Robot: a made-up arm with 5 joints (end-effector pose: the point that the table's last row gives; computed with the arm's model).
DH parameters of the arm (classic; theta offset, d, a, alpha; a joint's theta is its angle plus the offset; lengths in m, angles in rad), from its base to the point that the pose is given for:
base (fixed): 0.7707 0 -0.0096 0
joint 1: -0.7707 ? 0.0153 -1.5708
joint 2: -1.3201 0 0.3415 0
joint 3: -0.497 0 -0.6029 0
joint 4: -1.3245 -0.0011 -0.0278 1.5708
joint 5: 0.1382 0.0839 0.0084 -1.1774
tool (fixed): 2.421 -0.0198 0 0
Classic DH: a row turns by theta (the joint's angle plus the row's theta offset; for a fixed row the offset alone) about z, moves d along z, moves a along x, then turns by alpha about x.
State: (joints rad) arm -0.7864 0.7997 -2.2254 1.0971 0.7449
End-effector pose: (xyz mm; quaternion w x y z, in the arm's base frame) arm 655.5 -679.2 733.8 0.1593 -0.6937 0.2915 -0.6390
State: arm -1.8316 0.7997 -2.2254 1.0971 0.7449
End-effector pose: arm -256.3 -917.1 733.8 0.1810 0.4557 -0.5989 0.6333
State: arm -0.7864 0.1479 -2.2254 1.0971 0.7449
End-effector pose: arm 452.0 -475.2 1264.1 0.0596 -0.5488 0.0953 -0.8284
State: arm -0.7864 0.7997 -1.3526 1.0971 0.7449
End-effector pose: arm 491.2 -514.6 252.4 0.2649 -0.7719 0.5029 -0.2848
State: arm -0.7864 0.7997 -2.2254 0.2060 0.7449
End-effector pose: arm 685.2 -708.9 784.9 0.0208 -0.4801 0.0196 -0.8768
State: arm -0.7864 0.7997 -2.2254 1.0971 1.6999
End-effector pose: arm 671.0 -669.2 735.1 0.0332 0.4056 -0.6109 0.6791
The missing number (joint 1, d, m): 0.5726
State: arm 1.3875 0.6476 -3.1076 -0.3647 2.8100
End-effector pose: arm 71.5 517.3 1414.7 0.8349 0.1959 0.5019 0.1130
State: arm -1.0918 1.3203 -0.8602 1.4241 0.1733
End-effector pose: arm 49.0 -148.8 -6.6 0.6178 -0.4475 0.6126 0.2068
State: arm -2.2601 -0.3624 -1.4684 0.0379 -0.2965
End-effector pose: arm -387.8 -436.6 1243.0 0.5945 0.7258 -0.0442 0.3431
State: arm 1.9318 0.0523 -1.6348 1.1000 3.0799
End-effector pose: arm -293.9 706.8 1002.2 0.4487 -0.7483 0.3552 -0.3354
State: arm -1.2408 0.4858 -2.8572 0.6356 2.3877
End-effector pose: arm 210.9 -584.9 1383.9 0.0470 -0.3315 -0.3091 0.8901
